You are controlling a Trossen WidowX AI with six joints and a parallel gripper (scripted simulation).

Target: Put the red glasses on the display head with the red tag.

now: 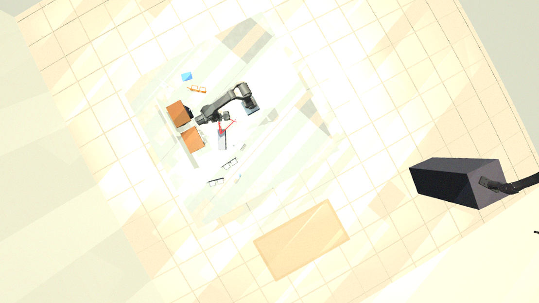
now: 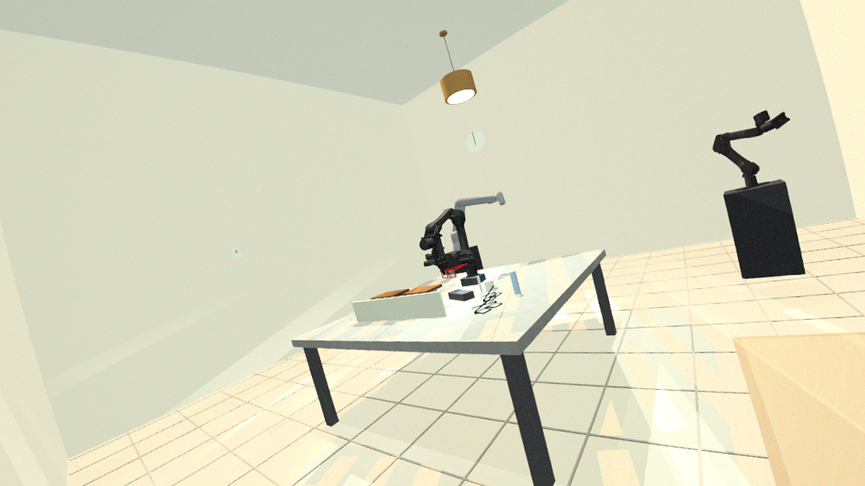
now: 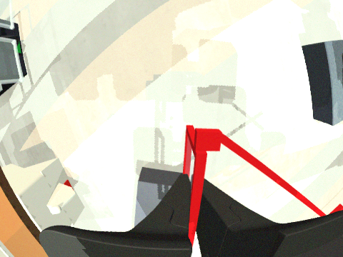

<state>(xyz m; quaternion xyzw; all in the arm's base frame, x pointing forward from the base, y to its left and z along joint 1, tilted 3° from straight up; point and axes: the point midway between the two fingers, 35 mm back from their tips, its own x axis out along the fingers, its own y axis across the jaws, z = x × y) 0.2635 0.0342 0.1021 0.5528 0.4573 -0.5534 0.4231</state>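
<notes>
My gripper tip is now 60 mm past the pale box, 220 mm to the right of it and 90 mm above it. Also, from my gripper tip: long white wall: 350 mm ahead, 30 mm to the right, 60 mm below; then dark box: 50 mm ahead, 130 mm to the left, 100 mm below; then blue square: 130 mm ahead, 450 mm to the right, 120 mm below.
</notes>
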